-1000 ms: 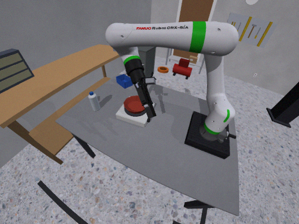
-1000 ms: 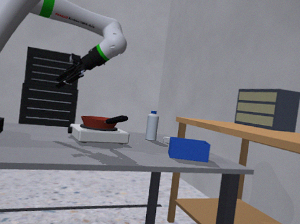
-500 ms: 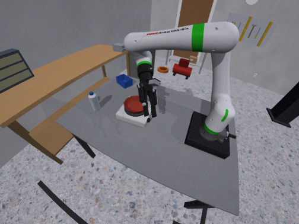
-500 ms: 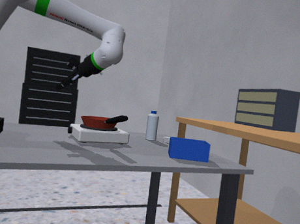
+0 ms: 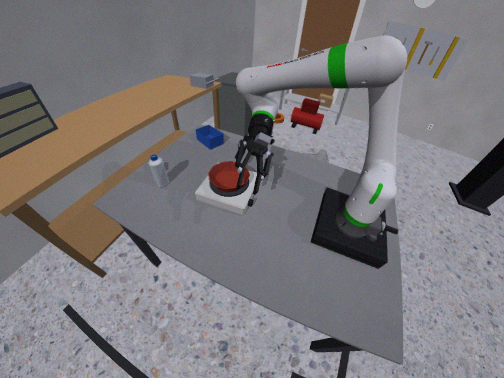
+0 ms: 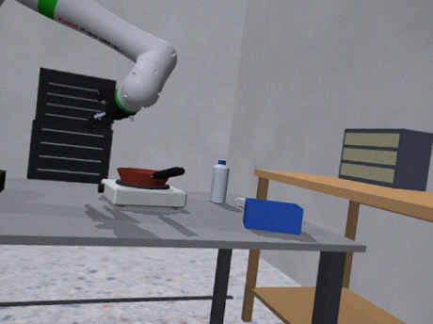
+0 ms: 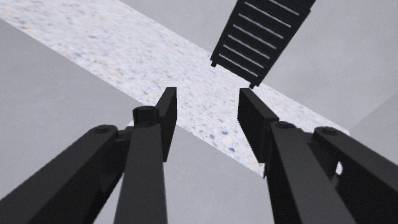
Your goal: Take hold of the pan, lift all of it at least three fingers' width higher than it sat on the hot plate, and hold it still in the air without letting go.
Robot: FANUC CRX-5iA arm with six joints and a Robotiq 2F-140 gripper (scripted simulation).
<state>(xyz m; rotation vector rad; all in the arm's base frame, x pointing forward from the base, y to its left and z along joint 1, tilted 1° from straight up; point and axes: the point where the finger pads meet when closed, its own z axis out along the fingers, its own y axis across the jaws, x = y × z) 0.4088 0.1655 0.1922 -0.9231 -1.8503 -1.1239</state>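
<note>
The pan is 17 cm ahead of my hand, 20 cm to the right of it and 16 cm below it. Round my hand: hot plate (14 cm ahead, 14 cm to the right, 22 cm below); white bottle (49 cm ahead, 3 cm to the right, 17 cm below).
</note>
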